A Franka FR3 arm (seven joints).
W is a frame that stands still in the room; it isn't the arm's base.
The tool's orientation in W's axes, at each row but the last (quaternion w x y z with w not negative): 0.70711, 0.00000, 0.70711, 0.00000; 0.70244, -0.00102, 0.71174, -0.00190; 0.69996, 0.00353, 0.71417, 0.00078; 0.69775, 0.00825, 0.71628, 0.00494; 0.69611, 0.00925, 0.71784, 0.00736; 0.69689, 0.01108, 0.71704, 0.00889; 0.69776, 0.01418, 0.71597, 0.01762; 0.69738, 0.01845, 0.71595, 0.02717; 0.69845, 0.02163, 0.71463, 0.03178; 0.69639, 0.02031, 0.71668, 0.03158
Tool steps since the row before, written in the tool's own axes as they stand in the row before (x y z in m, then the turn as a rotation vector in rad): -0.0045, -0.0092, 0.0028, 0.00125, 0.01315, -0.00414; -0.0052, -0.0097, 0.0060, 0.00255, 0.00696, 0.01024; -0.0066, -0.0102, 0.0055, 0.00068, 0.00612, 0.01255; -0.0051, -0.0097, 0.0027, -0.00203, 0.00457, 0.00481; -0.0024, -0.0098, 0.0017, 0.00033, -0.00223, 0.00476; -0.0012, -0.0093, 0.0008, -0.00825, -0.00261, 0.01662; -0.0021, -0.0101, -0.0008, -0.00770, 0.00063, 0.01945; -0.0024, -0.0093, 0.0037, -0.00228, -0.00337, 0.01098; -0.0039, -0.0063, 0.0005, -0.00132, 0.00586, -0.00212; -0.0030, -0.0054, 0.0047, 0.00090, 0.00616, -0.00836
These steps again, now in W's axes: 0.0028, -0.0092, 0.0045, -0.00414, 0.01315, -0.00125; 0.0061, -0.0097, 0.0052, 0.01021, 0.00694, -0.00271; 0.0056, -0.0103, 0.0064, 0.01256, 0.00608, -0.00090; 0.0028, -0.0098, 0.0048, 0.00488, 0.00451, 0.00199; 0.0017, -0.0099, 0.0021, 0.00474, -0.00223, -0.00053; 0.0008, -0.0093, 0.0009, 0.01684, -0.00289, 0.00770; -0.0007, -0.0102, 0.0017, 0.01964, 0.00039, 0.00722; 0.0039, -0.0094, 0.0017, 0.01107, -0.00336, 0.00177; 0.0007, -0.0066, 0.0034, -0.00217, 0.00571, 0.00181; 0.0049, -0.0055, 0.0025, -0.00847, 0.00607, -0.00021
